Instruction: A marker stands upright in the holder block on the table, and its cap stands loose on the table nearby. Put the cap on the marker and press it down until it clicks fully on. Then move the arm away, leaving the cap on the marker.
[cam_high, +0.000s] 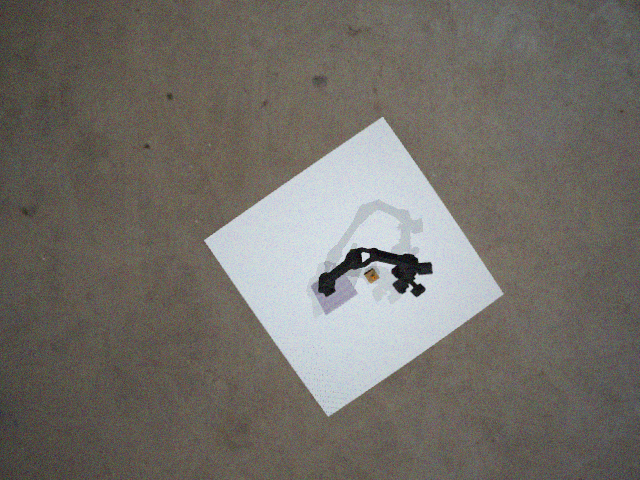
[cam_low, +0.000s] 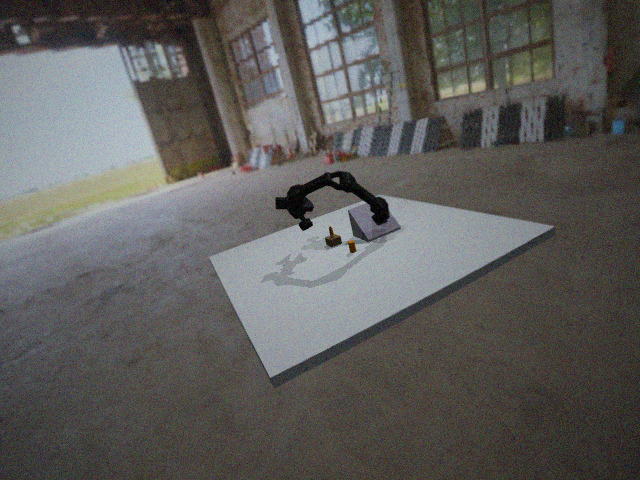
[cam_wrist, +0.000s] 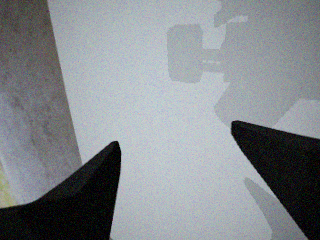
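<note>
Now: gripper tip 310 mm to the right of the orange cap, 130 mm past it and 100 mm above it. From my gripper tip the other things lie so: holder block 130 mm to the left, 110 mm below, 110 mm behind.
</note>
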